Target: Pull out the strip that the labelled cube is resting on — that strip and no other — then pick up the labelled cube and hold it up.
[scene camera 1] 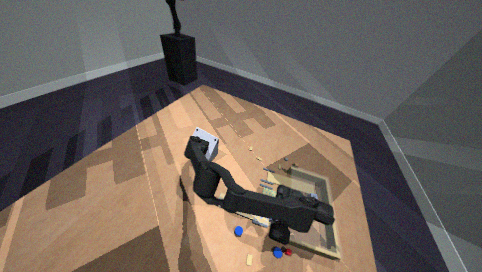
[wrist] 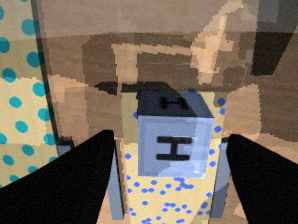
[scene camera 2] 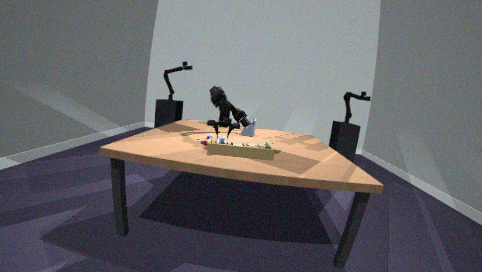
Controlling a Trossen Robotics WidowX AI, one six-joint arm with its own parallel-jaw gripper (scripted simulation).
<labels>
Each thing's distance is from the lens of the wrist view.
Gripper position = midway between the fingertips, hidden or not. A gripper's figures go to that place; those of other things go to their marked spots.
my gripper (wrist: pixel 171 141): 10 cm
labelled cube (wrist: pixel 174 129): 9 cm
</labels>
